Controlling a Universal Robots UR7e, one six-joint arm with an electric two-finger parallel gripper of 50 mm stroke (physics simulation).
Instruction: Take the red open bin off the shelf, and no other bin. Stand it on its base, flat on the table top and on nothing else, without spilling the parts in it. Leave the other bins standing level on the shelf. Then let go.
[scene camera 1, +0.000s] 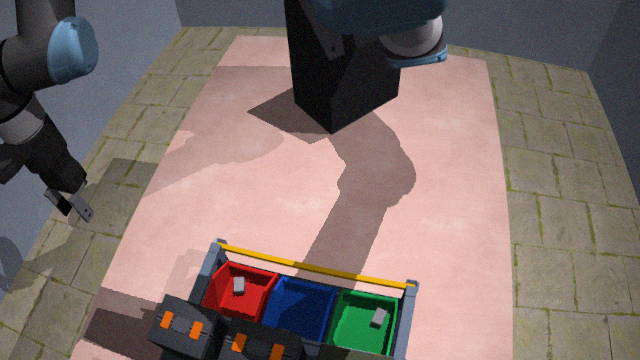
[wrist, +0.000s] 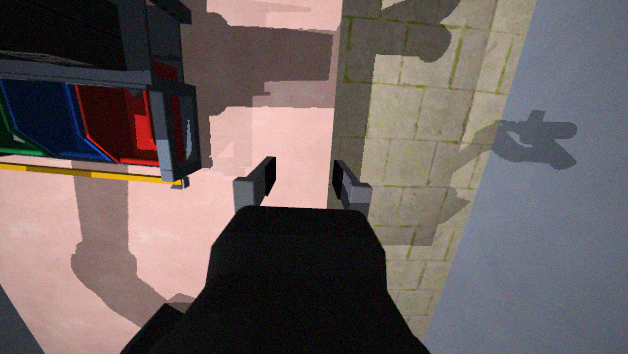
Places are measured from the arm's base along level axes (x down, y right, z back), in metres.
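Pixels of known places: gripper, fingertip midpoint: (scene camera 1: 79, 214) (wrist: 304, 170).
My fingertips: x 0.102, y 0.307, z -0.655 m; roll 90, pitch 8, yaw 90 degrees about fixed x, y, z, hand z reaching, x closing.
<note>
For each thing: its top centre in the pictures, then the offset to it from my fingertips. Level surfaces: height alone.
- red open bin, top centre: (scene camera 1: 232, 300) (wrist: 115, 116) dx +0.131, dy -0.286, dz +0.006 m
- small grey part, top centre: (scene camera 1: 238, 284) dx +0.188, dy -0.261, dz +0.055 m
- blue bin, top centre: (scene camera 1: 294, 318) (wrist: 40, 107) dx +0.131, dy -0.398, dz +0.014 m
- green bin, top centre: (scene camera 1: 361, 331) dx +0.131, dy -0.509, dz +0.028 m
- yellow bar, top centre: (scene camera 1: 311, 267) (wrist: 72, 172) dx +0.147, dy -0.388, dz +0.120 m
- pink table top, surface height: dx +0.212 m
The red open bin (scene camera 1: 255, 297) (wrist: 145, 132) stands at one end of the shelf (scene camera 1: 407, 320) (wrist: 165, 155), with a small grey part (scene camera 1: 239, 285) inside. The blue bin (scene camera 1: 305, 310) (wrist: 40, 115) is beside it and looks empty. The green bin (scene camera 1: 355, 327) stands beyond the blue one and holds a grey part (scene camera 1: 378, 318). My gripper (scene camera 1: 78, 214) (wrist: 304, 170) is open and empty. It hangs high at the left in the scene view, apart from the red bin. In the wrist view the shelf is left of the fingers.
A yellow bar (scene camera 1: 315, 268) (wrist: 60, 171) runs across the shelf front. Dark cases (scene camera 1: 182, 325) (scene camera 1: 265, 345) with orange latches sit above the bins' rear and partly hide them. The pink table top (scene camera 1: 440, 200) (wrist: 40, 220) lies below. A black pedestal (scene camera 1: 345, 85) stands at the table's far end.
</note>
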